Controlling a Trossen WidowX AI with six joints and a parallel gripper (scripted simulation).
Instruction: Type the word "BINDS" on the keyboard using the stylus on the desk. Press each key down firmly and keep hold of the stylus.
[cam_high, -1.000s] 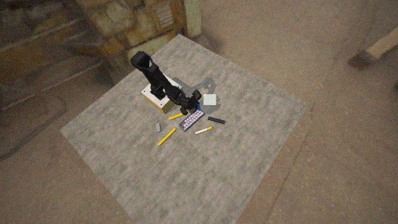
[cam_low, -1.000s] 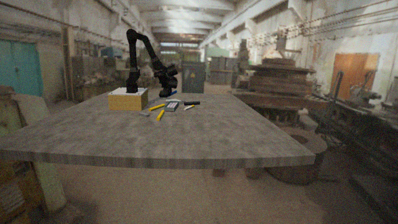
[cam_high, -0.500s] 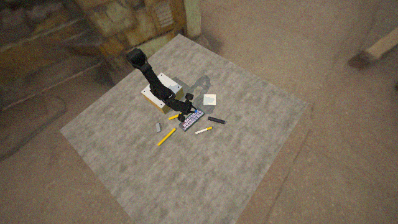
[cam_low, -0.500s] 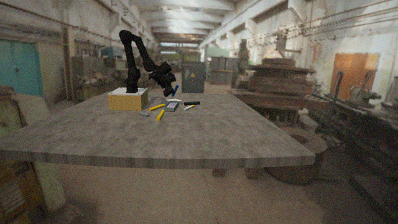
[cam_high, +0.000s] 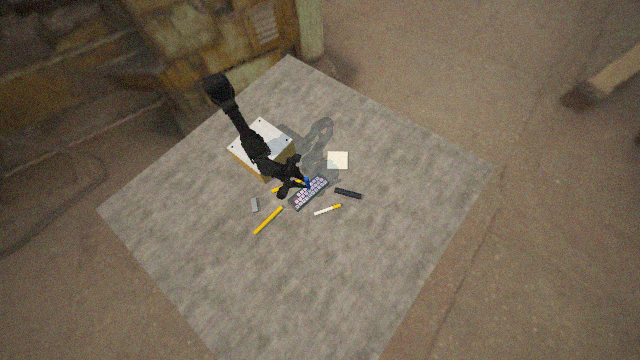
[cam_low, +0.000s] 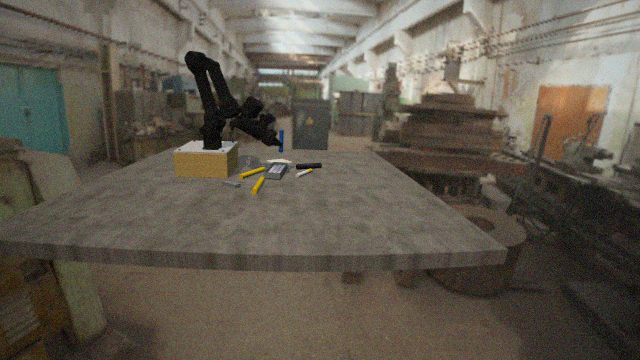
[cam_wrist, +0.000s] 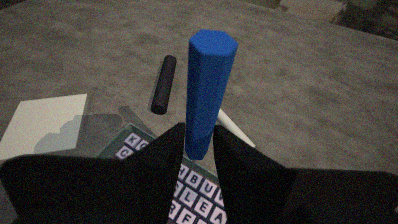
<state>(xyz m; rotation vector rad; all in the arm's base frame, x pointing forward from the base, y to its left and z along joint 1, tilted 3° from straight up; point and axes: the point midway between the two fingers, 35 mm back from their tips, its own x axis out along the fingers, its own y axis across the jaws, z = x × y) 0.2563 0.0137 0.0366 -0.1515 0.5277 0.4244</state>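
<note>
My gripper tip is 100 mm short of the white-and-yellow stick, 10 mm to the right of it and 120 mm above it. Also, from my gripper tip: blue stylus: 20 mm below; then black rod: 120 mm ahead, 120 mm to the left, 110 mm below; then white sheet: 30 mm behind, 220 mm to the left, 120 mm below.
</note>
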